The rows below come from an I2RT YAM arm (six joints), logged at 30 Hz.
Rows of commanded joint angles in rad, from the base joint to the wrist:
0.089, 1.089, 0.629, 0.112, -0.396, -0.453
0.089, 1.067, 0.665, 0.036, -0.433, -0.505
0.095, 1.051, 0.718, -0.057, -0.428, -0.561
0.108, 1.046, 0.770, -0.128, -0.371, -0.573
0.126, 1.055, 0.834, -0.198, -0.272, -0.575
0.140, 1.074, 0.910, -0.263, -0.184, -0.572
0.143, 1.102, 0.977, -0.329, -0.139, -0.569
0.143, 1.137, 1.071, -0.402, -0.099, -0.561
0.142, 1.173, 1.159, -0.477, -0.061, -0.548
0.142, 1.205, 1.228, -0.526, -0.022, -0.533
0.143, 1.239, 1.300, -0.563, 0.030, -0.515
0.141, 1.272, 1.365, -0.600, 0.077, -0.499
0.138, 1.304, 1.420, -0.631, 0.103, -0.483
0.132, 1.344, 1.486, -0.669, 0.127, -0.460
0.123, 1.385, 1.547, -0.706, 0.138, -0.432
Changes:
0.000, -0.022, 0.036, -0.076, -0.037, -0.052
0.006, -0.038, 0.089, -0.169, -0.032, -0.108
0.019, -0.043, 0.141, -0.240, 0.025, -0.120
0.037, -0.034, 0.205, -0.310, 0.124, -0.122
0.051, -0.015, 0.281, -0.375, 0.212, -0.119
0.054, 0.013, 0.348, -0.441, 0.257, -0.116
0.054, 0.048, 0.442, -0.514, 0.297, -0.108
0.053, 0.084, 0.530, -0.589, 0.335, -0.095
0.053, 0.116, 0.599, -0.638, 0.374, -0.080
0.054, 0.150, 0.671, -0.675, 0.426, -0.062
0.052, 0.183, 0.736, -0.712, 0.473, -0.046
0.049, 0.215, 0.791, -0.743, 0.499, -0.030
0.043, 0.255, 0.857, -0.781, 0.523, -0.007
0.034, 0.296, 0.918, -0.818, 0.534, 0.021

